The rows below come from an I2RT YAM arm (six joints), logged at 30 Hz.
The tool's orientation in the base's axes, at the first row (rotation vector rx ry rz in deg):
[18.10 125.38 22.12]
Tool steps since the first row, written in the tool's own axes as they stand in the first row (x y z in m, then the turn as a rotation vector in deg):
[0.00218 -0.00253 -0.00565 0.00 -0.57 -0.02]
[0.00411 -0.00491 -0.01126 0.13 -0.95 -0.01]
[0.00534 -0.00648 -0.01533 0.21 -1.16 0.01]
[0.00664 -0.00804 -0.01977 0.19 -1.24 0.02]
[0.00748 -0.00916 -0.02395 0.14 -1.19 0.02]
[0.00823 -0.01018 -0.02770 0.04 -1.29 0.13]
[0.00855 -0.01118 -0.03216 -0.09 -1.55 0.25]
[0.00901 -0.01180 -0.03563 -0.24 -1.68 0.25]
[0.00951 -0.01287 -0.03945 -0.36 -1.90 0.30]
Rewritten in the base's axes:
[-0.00604 -0.00247 0.00071 -0.07 -0.53 -0.21]
[-0.01189 -0.00488 0.00164 -0.17 -0.83 -0.45]
[-0.01602 -0.00654 0.00249 -0.22 -0.99 -0.60]
[-0.02048 -0.00823 0.00351 -0.21 -1.07 -0.62]
[-0.02443 -0.00964 0.00488 -0.17 -1.04 -0.57]
[-0.02797 -0.01092 0.00611 -0.03 -1.15 -0.60]
[-0.03182 -0.01245 0.00806 0.12 -1.42 -0.67]
[-0.03493 -0.01342 0.00949 0.19 -1.59 -0.61]
[-0.03838 -0.01484 0.01092 0.29 -1.83 -0.64]

